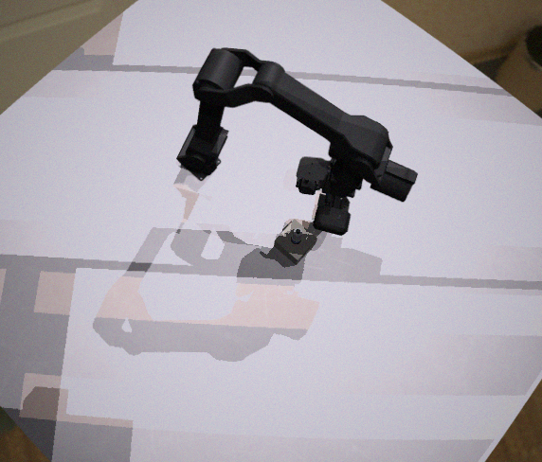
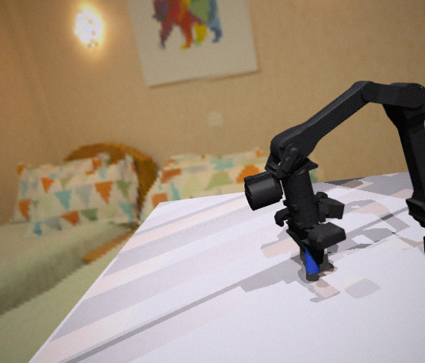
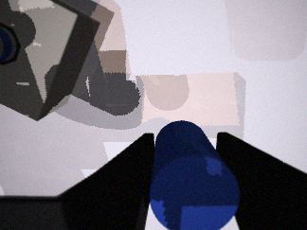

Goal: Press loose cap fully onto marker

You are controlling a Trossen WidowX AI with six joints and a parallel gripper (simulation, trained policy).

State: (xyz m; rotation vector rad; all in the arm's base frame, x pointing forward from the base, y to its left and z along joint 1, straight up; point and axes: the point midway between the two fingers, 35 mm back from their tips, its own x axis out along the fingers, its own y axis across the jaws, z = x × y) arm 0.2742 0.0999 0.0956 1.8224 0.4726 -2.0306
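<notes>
Right now my gripper tip is 100 mm to the left of the holder block and 40 mm above it. Round my gripper tip: blue cap (10 mm ahead, 10 mm above).
</notes>
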